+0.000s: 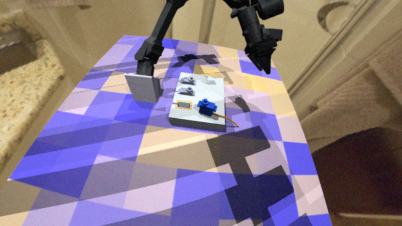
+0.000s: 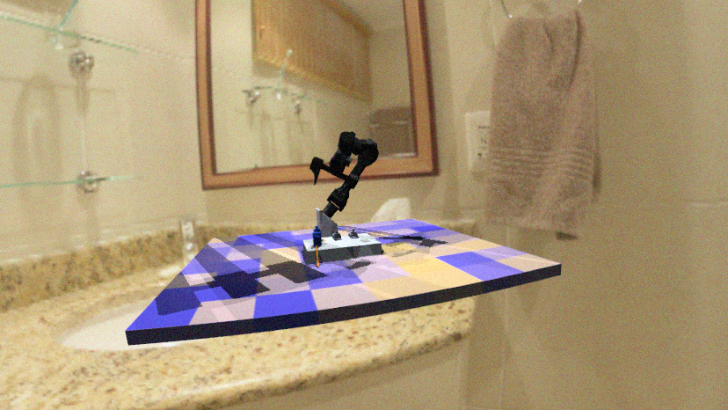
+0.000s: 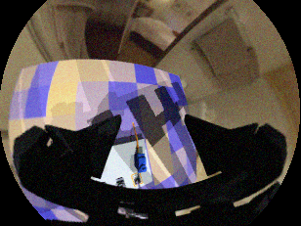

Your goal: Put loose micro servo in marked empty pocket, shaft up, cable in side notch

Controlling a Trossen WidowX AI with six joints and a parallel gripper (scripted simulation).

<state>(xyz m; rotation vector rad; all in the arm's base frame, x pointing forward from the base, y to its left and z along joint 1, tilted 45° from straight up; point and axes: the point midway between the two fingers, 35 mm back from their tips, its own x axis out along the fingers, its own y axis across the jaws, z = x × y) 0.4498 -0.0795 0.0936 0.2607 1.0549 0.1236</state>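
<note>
The white deck is 160 mm behind my gripper tip, 50 mm to the left of it and 260 mm below it.
</note>
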